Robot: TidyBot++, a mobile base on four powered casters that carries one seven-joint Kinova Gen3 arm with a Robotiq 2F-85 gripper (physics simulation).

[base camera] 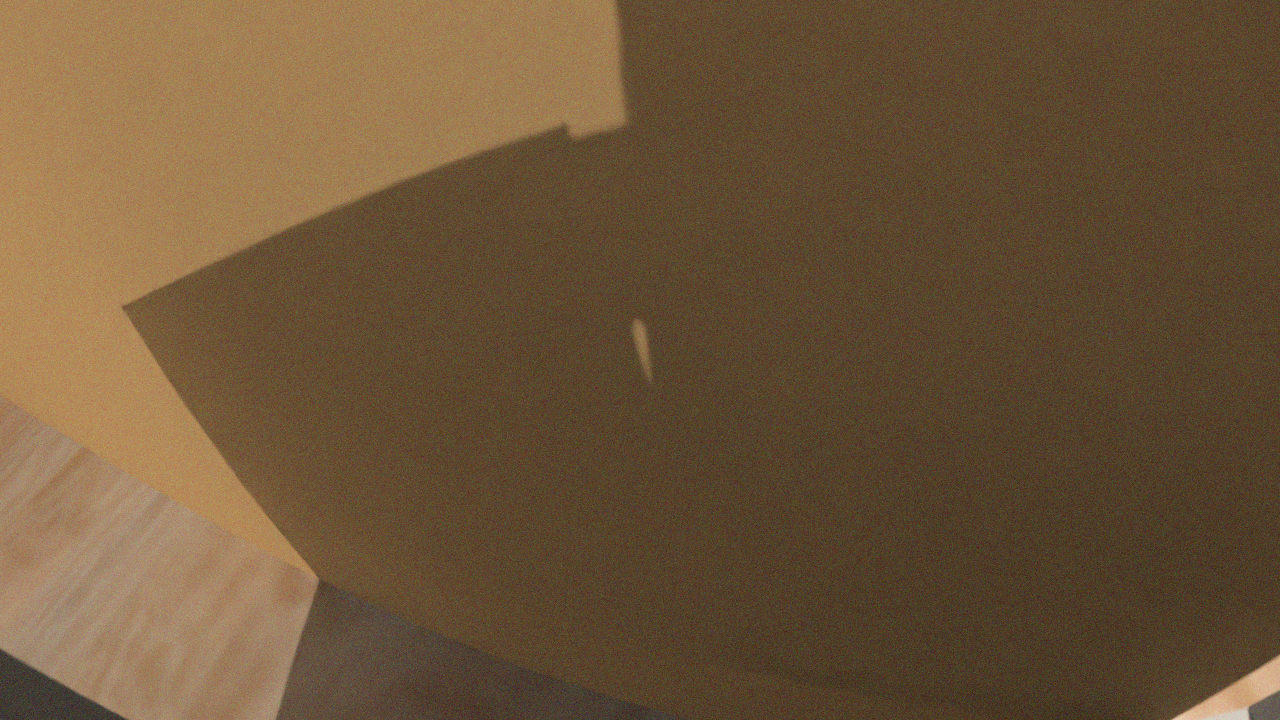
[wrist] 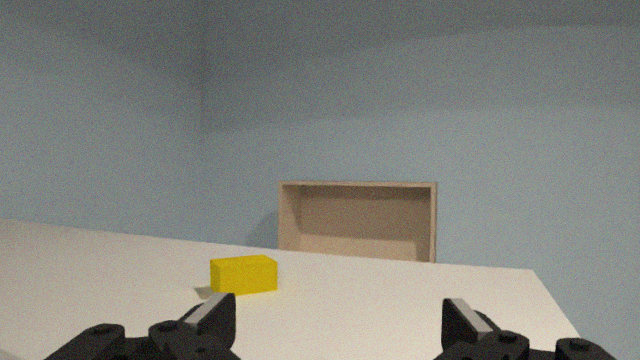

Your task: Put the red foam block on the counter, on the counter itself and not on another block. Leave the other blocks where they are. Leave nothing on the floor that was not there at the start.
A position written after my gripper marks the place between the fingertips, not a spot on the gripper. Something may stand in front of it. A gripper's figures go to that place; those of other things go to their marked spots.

Labels:
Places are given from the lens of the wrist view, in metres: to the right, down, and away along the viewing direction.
my gripper (wrist: pixel 337 319): 0.01, 0.06, 0.15
yellow foam block (wrist: pixel 244 275): -0.11, 0.14, 0.55
counter (wrist: pixel 67 279): -0.43, 0.17, 0.59
The marked spots on the counter and the yellow foam block are 0.32 m apart.

